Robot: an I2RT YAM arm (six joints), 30 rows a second.
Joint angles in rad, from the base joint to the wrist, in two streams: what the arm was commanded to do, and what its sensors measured. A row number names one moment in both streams.
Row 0, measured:
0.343, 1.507, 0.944, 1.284, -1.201, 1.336
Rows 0 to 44, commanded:
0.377, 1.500, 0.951, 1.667, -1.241, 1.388
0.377, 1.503, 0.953, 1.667, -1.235, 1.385
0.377, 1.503, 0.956, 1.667, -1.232, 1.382
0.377, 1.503, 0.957, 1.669, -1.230, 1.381
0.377, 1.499, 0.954, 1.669, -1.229, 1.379
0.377, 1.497, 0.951, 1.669, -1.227, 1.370
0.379, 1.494, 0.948, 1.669, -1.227, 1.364
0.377, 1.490, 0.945, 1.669, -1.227, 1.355
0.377, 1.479, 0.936, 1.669, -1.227, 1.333
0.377, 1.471, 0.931, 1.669, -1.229, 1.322
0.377, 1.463, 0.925, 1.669, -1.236, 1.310
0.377, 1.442, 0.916, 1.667, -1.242, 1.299
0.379, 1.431, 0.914, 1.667, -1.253, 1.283
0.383, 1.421, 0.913, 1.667, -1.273, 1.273
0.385, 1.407, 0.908, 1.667, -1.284, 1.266
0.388, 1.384, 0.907, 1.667, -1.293, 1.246
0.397, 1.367, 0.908, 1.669, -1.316, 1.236
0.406, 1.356, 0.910, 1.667, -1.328, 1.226
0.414, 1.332, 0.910, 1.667, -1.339, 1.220
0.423, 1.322, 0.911, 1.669, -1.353, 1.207
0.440, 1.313, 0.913, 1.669, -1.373, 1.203
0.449, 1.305, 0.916, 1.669, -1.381, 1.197
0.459, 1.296, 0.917, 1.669, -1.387, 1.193
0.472, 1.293, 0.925, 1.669, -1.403, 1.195
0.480, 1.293, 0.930, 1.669, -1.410, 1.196
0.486, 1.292, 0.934, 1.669, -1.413, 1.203
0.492, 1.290, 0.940, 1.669, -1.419, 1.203
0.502, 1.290, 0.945, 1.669, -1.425, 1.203
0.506, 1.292, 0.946, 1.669, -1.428, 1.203
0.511, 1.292, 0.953, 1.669, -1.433, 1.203
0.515, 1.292, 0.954, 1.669, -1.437, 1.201
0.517, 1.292, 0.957, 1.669, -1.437, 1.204
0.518, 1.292, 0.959, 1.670, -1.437, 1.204
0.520, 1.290, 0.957, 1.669, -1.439, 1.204
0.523, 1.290, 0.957, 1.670, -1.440, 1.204
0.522, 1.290, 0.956, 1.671, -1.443, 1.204
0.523, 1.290, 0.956, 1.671, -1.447, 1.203
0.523, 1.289, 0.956, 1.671, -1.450, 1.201
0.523, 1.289, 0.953, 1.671, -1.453, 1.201
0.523, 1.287, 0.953, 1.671, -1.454, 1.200
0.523, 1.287, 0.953, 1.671, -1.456, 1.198
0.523, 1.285, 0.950, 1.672, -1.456, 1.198
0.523, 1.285, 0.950, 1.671, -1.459, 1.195
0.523, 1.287, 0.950, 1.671, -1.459, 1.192
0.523, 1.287, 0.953, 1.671, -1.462, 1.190
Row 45, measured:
0.469, 1.365, 0.907, 1.256, -1.383, 1.176
